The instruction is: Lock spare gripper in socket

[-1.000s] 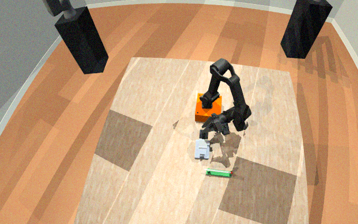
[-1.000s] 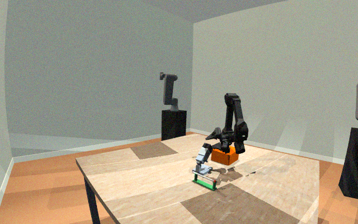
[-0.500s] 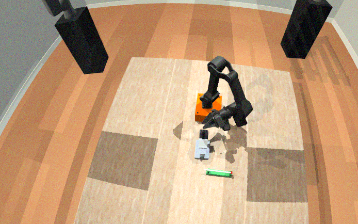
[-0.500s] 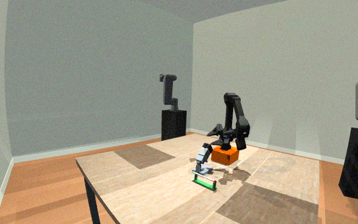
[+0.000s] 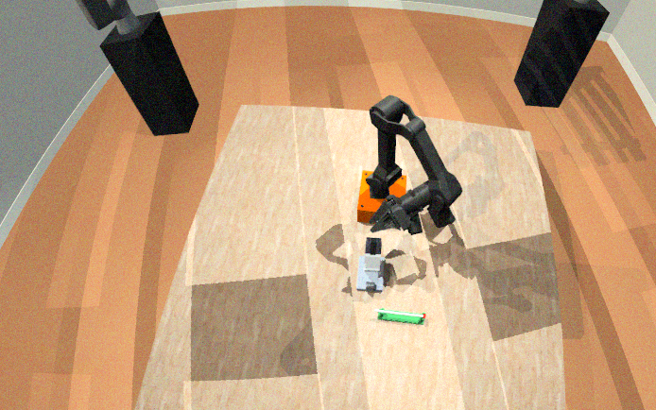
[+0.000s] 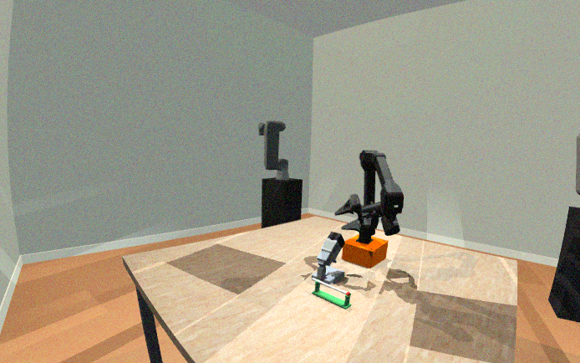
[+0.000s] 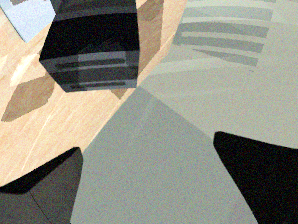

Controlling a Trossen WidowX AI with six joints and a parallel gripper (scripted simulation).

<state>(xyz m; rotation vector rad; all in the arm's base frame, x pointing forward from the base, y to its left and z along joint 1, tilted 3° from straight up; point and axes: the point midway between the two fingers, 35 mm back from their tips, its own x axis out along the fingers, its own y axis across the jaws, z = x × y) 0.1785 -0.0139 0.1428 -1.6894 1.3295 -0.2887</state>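
The green cradle lies 20 cm ahead of my gripper tip, 10 cm to the left of it and 18 cm below it. Also, from my gripper tip: spare gripper (5 cm ahead, 1 cm to the left, 9 cm below); then mount (8 cm ahead, 1 cm to the left, 15 cm below).
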